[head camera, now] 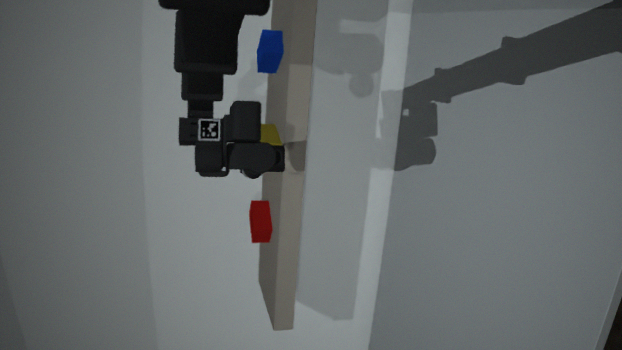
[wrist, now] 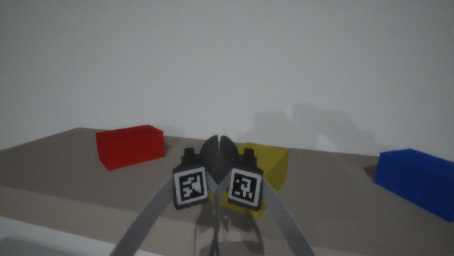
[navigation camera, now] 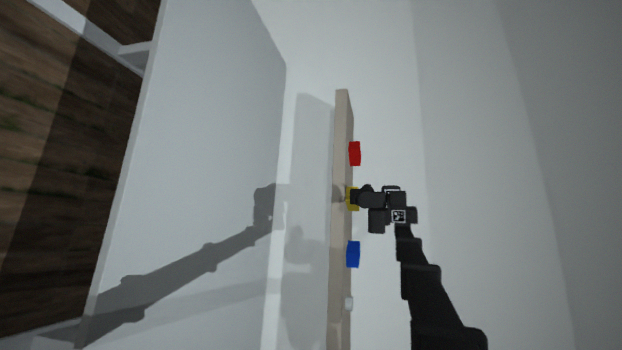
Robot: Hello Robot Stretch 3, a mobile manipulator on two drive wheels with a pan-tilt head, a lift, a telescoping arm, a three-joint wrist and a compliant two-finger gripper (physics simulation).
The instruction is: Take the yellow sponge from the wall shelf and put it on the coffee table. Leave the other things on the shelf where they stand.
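Frame: origin at the robot's base, x back, y right, z up, level; centimetres.
Where they show: gripper, between the fingertips: (wrist: 219,154).
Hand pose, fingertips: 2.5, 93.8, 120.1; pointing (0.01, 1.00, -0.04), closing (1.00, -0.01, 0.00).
Each offset is from my fingertips to the top centre of the thing, as dx, dy, dz. Level surfaces: height alone.
The yellow sponge @(+4.1, +9.2, -4.1) (head camera: 270,133) (navigation camera: 352,206) (wrist: 275,165) rests on the wall shelf (head camera: 289,250) (navigation camera: 341,117) (wrist: 330,210), between the red and blue blocks. My gripper (wrist: 219,154) is shut, its two fingertips together with no gap that holds anything. In the wrist view the fingertips are in front of the sponge and cover its left part; the sponge shows behind them and to their right. In the head and navigation views the wrist is beside the sponge and hides the fingertips. I cannot identify the coffee table for certain.
A red block @(-14.9, +19.6, -4.1) (head camera: 261,221) (navigation camera: 354,153) (wrist: 131,147) and a blue block @(+25.9, +7.6, -4.1) (head camera: 270,51) (navigation camera: 353,254) (wrist: 417,180) stand either side of the sponge. A small white object @(+42.4, +0.9, -6.2) (navigation camera: 349,303) stands farther along. A large pale surface @(dz -48.1) (navigation camera: 200,125) spreads below the shelf, beside wooden floor.
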